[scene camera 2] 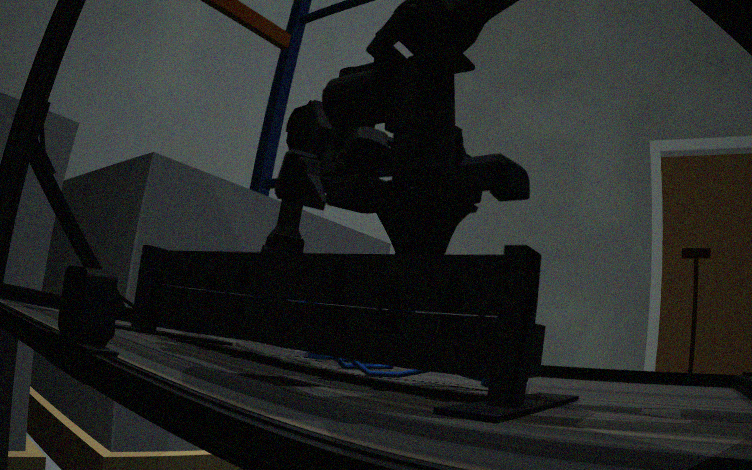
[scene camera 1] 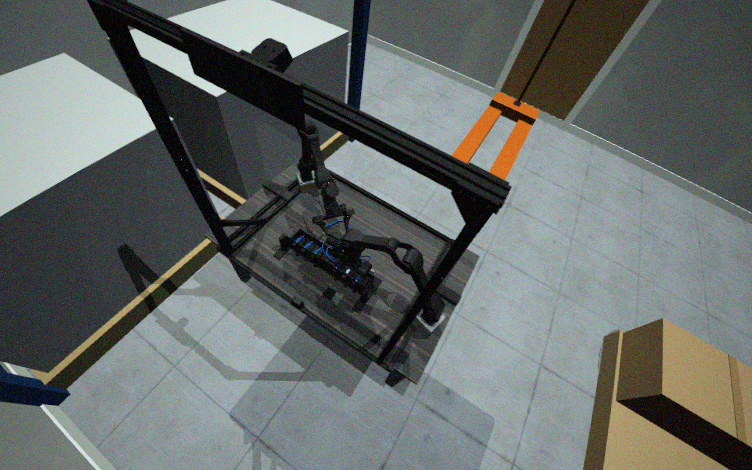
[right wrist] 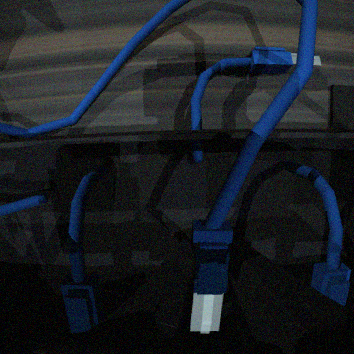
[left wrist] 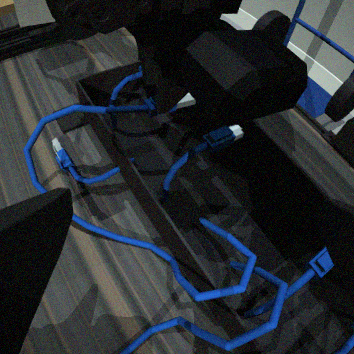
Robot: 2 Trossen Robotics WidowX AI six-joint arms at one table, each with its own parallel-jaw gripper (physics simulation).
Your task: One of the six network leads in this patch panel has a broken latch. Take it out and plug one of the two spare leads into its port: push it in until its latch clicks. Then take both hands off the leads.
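Frame: origin at the left arm's base, x up, y right, z ahead, level; centimetres.
Seen in the pictures: left gripper, between the fingertips: (scene camera 2: 362,216) (left wrist: 200,206); right gripper, between the fingertips: (scene camera 1: 351,267) (right wrist: 209,250) (left wrist: 157,105); left arm's base, origin of its link: (scene camera 1: 306,176); right arm's base, origin of its link: (scene camera 1: 430,316).
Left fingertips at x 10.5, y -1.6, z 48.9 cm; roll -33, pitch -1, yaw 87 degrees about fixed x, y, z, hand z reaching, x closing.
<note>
Pixels of each thing's top centre, then the offset from my left fingertips to it. "spot": a spot on its surface instead. Level surfaces: height alone.
- blue network lead, centre of its top: (right wrist: 210,296) dz +14.5, dx -7.2, dy -0.9 cm
- loose lead plug, a spot on its surface: (right wrist: 272,58) (left wrist: 64,156) spot: dz +13.1, dx -15.8, dy -11.6 cm
- table, height of its surface: dx -17.4 cm
The black patch panel (scene camera 1: 363,283) (scene camera 2: 332,277) stands across the table. My right gripper (scene camera 1: 342,253) (left wrist: 157,105) is shut on a blue network lead (right wrist: 212,275) in front of it; the clear tip shows and the fingers are dark. My left gripper (scene camera 1: 334,223) is open above the table; one of its fingers shows at the lower left of the left wrist view. A loose lead plug (left wrist: 62,156) (right wrist: 272,58) lies near the table. Another plug (left wrist: 220,137) shows its pale tip. Two plugs (right wrist: 78,307) (right wrist: 331,282) flank the held one. The broken latch cannot be made out.
A dark rail (left wrist: 145,195) runs in front of the panel, with blue cables looping over it. A black gantry frame (scene camera 1: 382,133) spans above the table (scene camera 1: 266,277). An orange pallet jack (scene camera 1: 476,133) and cardboard boxes (scene camera 1: 693,371) stand beyond the table.
</note>
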